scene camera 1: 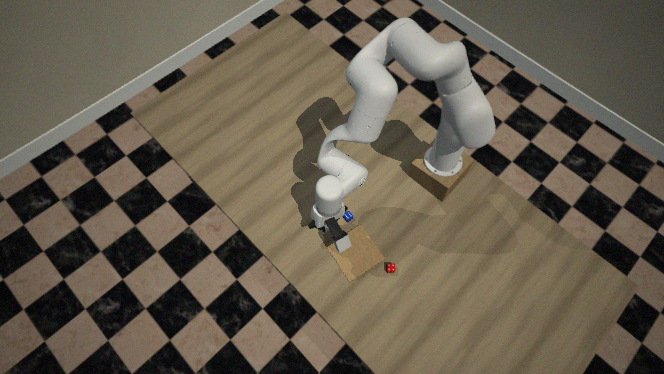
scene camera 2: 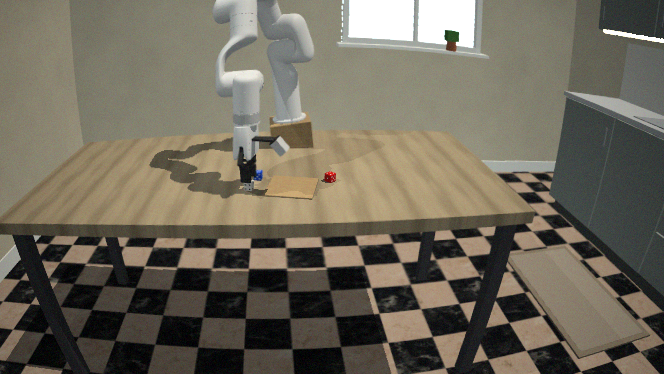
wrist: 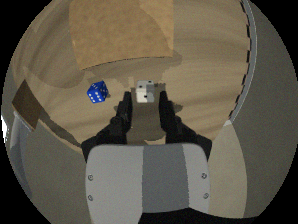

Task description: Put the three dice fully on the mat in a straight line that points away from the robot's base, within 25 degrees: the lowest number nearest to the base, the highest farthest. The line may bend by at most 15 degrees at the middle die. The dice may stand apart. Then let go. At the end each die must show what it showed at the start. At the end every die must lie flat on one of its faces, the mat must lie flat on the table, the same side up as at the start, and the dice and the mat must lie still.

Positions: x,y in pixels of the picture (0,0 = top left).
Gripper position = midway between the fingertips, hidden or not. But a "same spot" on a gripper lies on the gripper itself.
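Scene:
My gripper: in scene camera 1 (327,224), in scene camera 2, in the wrist view. Gripper, one and the same spot: (scene camera 2: 245,175) and (wrist: 173,108).

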